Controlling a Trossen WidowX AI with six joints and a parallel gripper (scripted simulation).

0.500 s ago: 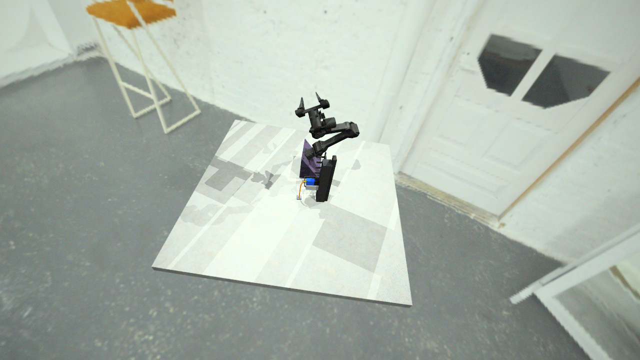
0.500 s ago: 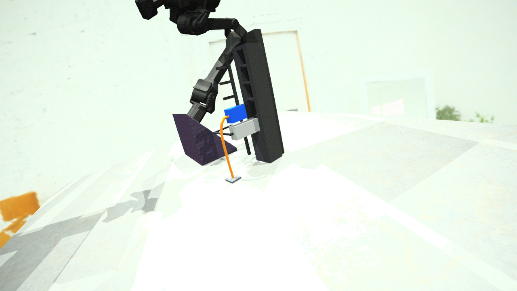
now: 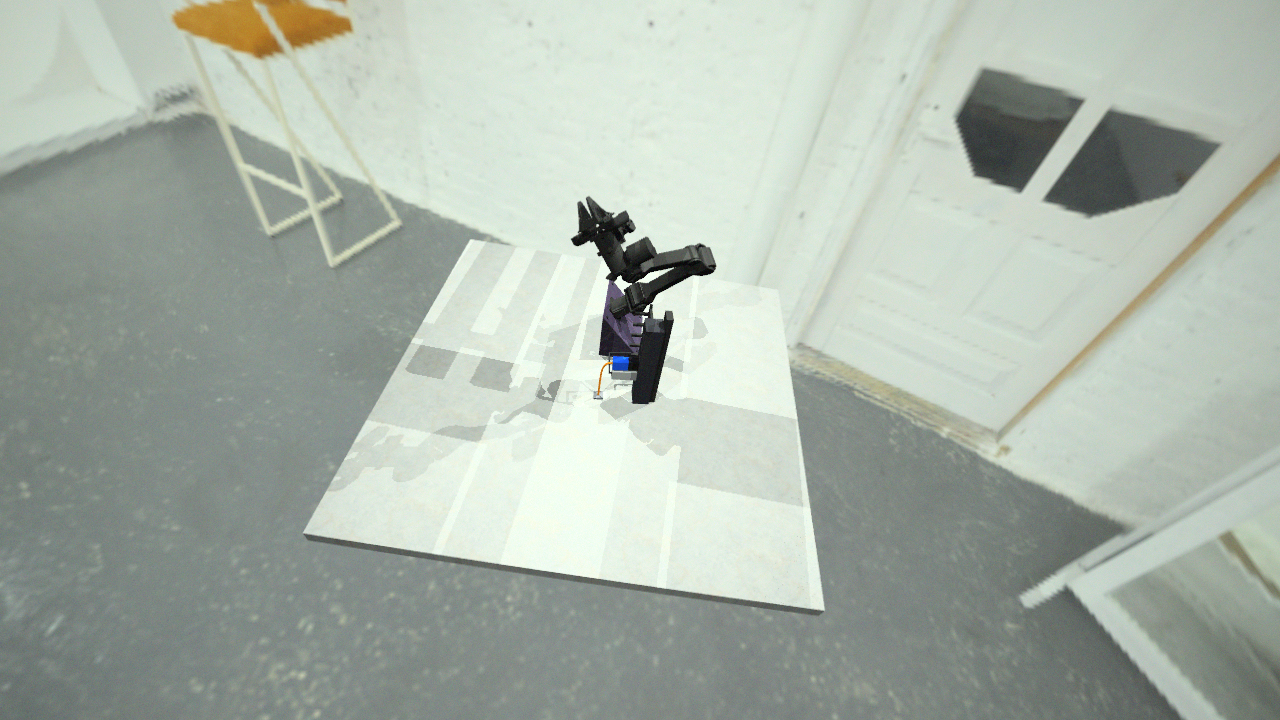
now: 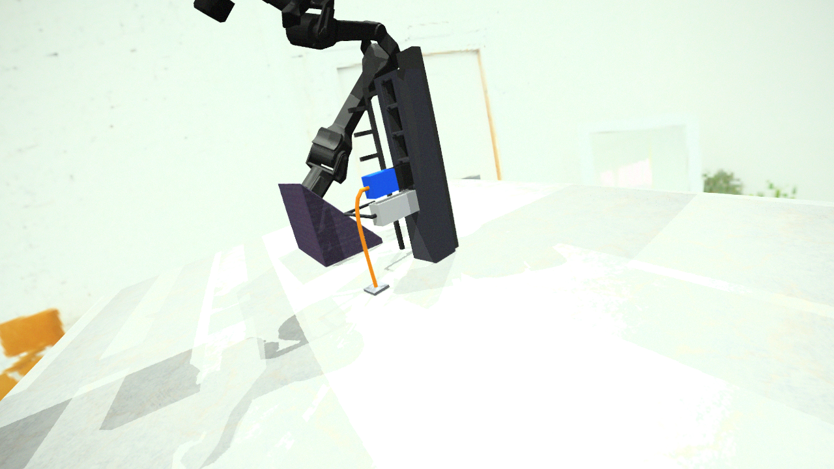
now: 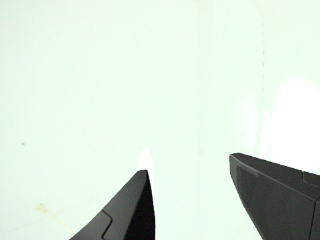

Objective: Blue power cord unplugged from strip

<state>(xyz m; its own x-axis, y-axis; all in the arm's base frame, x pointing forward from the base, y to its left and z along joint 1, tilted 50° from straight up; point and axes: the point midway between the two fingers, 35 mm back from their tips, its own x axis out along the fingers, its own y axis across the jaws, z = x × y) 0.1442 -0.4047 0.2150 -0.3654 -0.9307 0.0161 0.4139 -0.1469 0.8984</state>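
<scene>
The blue plug is 440 mm below my gripper tip, 170 mm to the left of it and 120 mm ahead of it. The rest, counted from my gripper tip: power strip 450 mm below, 240 mm to the left, 120 mm ahead; small grey plate 600 mm below, 130 mm ahead, 100 mm to the left.
</scene>
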